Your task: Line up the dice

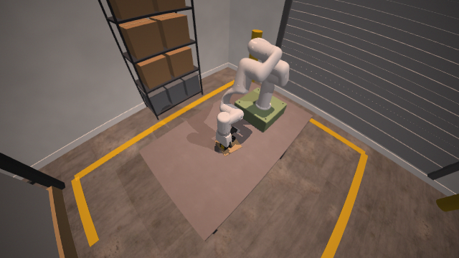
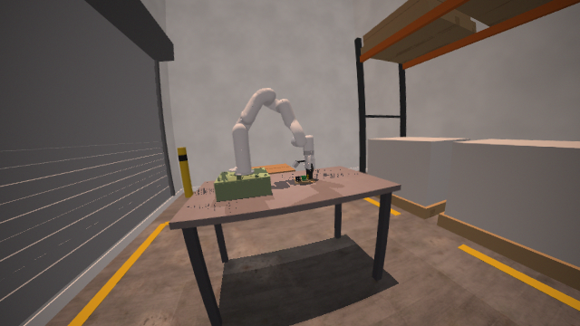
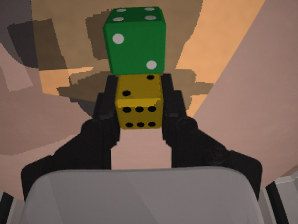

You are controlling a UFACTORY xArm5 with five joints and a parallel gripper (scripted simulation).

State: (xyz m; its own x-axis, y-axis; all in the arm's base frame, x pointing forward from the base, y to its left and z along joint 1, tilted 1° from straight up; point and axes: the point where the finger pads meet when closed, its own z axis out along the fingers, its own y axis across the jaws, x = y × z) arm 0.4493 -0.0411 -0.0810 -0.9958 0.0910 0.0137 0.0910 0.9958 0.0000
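Right now my hand is 10 mm above the yellow die. Round my hand: green die (40 mm behind, 10 mm below); orange mat (40 mm behind, 30 mm below); black die (90 mm behind, 10 mm to the left, 10 mm below).
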